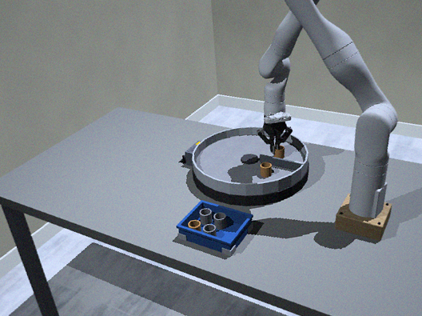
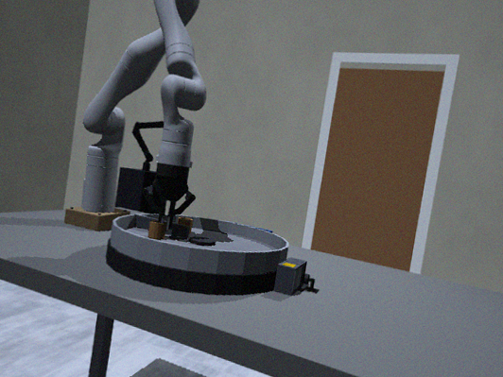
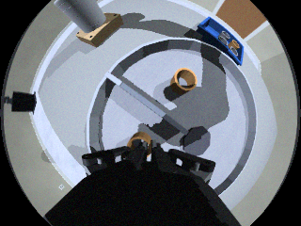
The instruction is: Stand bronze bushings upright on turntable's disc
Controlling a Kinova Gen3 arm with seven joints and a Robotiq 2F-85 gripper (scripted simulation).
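The turntable disc lies 70 mm ahead of my hand, 60 mm to the left of it and 40 mm below it.
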